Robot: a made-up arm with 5 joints.
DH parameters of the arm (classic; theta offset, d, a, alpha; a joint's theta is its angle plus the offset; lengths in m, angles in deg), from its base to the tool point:
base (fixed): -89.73 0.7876 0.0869 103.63
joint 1: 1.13 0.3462 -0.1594 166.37
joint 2: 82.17 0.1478 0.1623 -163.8
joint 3: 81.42 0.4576 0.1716 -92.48
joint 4: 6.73 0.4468 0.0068 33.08
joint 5: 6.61 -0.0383 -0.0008 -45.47
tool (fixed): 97.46 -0.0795 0 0
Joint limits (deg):
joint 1: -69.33..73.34
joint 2: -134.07..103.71
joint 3: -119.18..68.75
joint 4: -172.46..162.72
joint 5: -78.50..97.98
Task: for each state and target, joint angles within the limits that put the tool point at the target. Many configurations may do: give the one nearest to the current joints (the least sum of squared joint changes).
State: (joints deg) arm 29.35 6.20 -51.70 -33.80 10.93
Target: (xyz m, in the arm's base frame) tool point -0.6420 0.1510 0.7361
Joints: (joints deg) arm 42.83 -2.13 2.36 -30.44 -4.58
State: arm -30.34 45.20 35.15 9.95 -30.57
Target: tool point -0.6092 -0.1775 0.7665
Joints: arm -27.77 81.36 16.38 -12.53 -54.40
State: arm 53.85 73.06 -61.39 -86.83 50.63
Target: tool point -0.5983 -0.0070 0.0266
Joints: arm 73.34 91.45 -98.72 -73.58 31.98
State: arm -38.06 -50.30 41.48 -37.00 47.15
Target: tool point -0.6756 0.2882 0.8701
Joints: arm -32.05 -62.72 44.73 -44.44 45.44
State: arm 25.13 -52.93 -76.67 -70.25 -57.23
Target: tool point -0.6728 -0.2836 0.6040
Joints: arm 1.43 -22.93 -72.19 -64.02 -61.35
